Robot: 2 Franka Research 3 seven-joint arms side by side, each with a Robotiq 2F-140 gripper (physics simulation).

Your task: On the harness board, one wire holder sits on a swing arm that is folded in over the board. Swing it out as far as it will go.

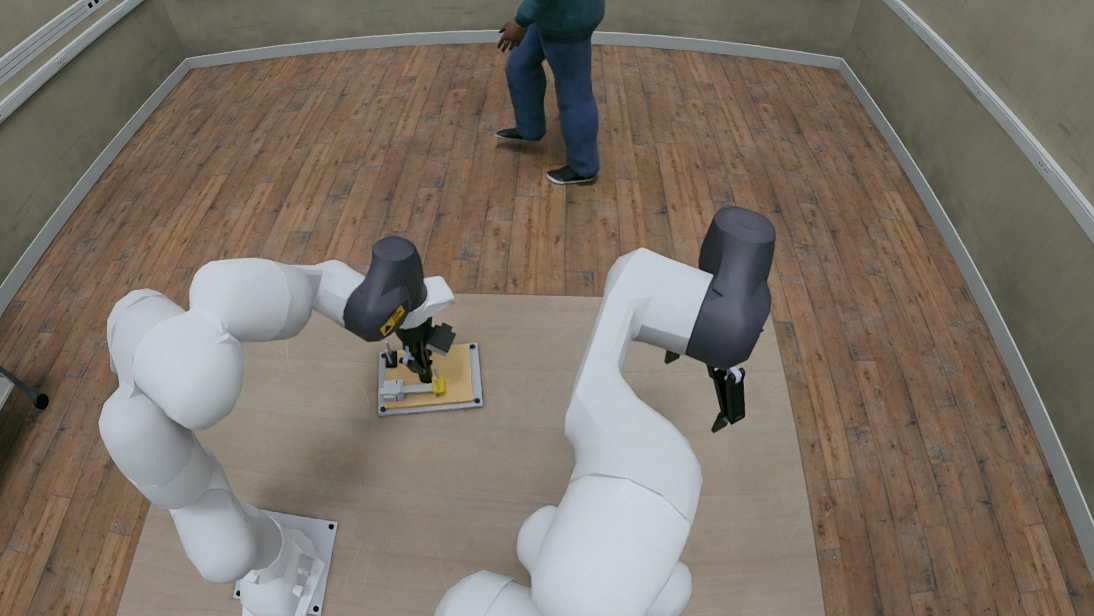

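The harness board (478, 372), a tan panel with a grey frame, lies on the table left of the middle. On its near part, a grey swing arm (417, 388) runs from a light grey block (391, 390) at the left to a yellow wire holder (438, 384) over the tan panel. My left gripper (425, 377) is shut and empty, pointing down, its fingertips low beside the holder and at the far side of the swing arm. Whether they touch is too small to tell. My right gripper (695, 391) is open and empty, far to the right of the board; my right arm partly hides it.
A small black fixture (390, 357) stands at the board's far left corner, close to the left fingers. The board lies on the wooden table top (528, 428). My right arm reaches over the right half of the table. A person (562, 91) stands on the floor beyond the table.
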